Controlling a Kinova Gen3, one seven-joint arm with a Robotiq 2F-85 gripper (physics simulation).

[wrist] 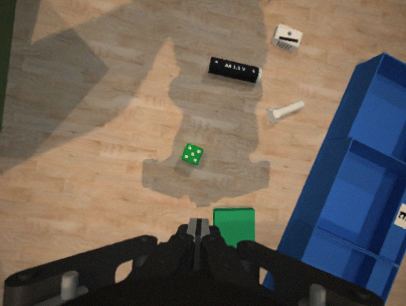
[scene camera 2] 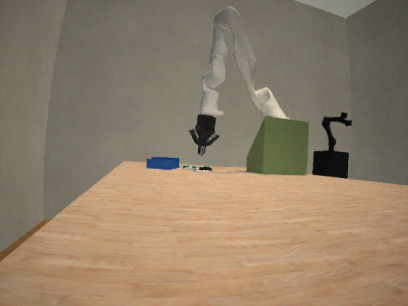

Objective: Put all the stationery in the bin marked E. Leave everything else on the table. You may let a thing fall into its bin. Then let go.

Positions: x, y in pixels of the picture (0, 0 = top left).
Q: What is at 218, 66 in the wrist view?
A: A black battery.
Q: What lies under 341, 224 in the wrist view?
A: A blue divided bin.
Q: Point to a flat green block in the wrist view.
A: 235, 224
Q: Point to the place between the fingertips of my gripper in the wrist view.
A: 198, 232
